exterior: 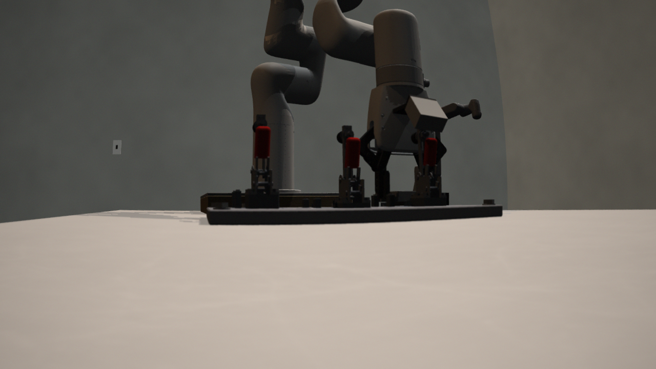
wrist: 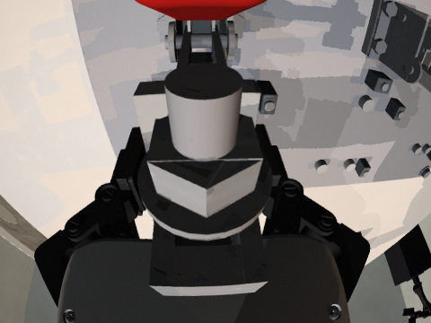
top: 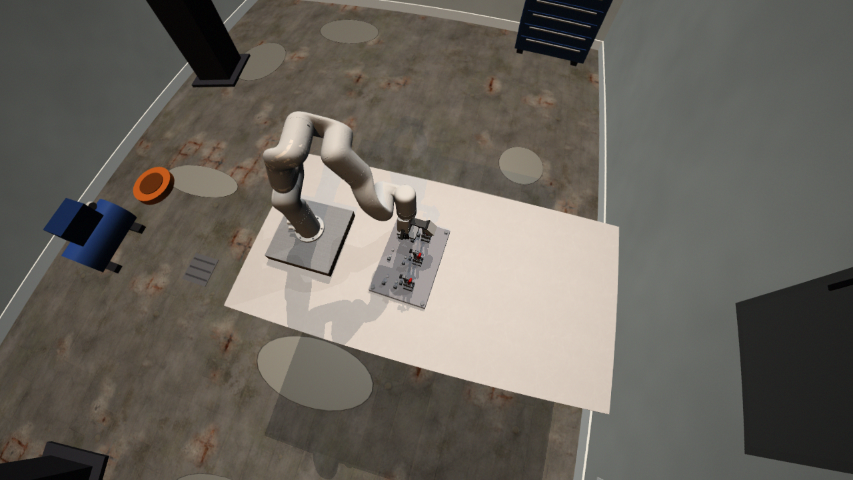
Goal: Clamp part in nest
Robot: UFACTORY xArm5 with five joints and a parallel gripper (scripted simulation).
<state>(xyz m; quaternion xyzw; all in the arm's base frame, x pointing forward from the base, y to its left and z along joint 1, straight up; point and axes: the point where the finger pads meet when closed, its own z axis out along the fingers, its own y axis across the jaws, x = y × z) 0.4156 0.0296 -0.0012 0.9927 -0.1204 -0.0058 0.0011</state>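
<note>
Now: hand 1 cm above the part. Round my hand: grey fixture plate 12 cm to the right, 4 cm below, 2 cm ahead.
</note>
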